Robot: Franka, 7 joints.
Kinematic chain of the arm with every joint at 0, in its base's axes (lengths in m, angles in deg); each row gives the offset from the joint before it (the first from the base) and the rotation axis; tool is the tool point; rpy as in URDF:
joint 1: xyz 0 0 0.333 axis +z
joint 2: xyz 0 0 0 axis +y
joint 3: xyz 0 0 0.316 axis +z
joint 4: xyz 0.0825 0 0 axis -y
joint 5: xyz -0.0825 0 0.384 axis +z
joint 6: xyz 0 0 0 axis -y
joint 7: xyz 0.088 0 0 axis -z
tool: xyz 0 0 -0.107 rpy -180 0 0
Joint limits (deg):
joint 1: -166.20..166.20
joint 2: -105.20..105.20
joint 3: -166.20..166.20
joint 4: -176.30..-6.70
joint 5: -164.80..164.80
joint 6: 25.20..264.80
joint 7: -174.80..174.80
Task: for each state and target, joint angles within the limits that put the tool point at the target. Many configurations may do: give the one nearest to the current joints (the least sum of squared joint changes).
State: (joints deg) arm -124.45 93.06 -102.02 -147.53 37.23 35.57 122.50
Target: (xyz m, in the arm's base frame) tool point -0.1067 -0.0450 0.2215
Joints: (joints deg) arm -91.25 64.89 -74.06 -169.45 44.25 25.20 122.50
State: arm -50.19 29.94 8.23 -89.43 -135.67 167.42 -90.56
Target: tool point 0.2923 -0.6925 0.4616
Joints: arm -66.43 32.76 -3.91 -73.35 -134.98 158.00 -90.56
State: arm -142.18 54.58 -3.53 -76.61 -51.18 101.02 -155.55
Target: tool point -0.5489 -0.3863 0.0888
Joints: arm -138.79 58.27 -0.36 -78.65 -50.63 101.50 -155.55
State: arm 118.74 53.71 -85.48 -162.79 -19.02 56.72 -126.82
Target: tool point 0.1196 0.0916 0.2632
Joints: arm 133.83 45.97 -70.47 -160.96 -5.69 48.61 -126.82
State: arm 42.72 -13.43 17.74 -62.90 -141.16 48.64 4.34
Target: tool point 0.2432 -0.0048 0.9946
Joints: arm 30.31 -14.12 -3.84 -71.98 -131.31 40.09 4.34
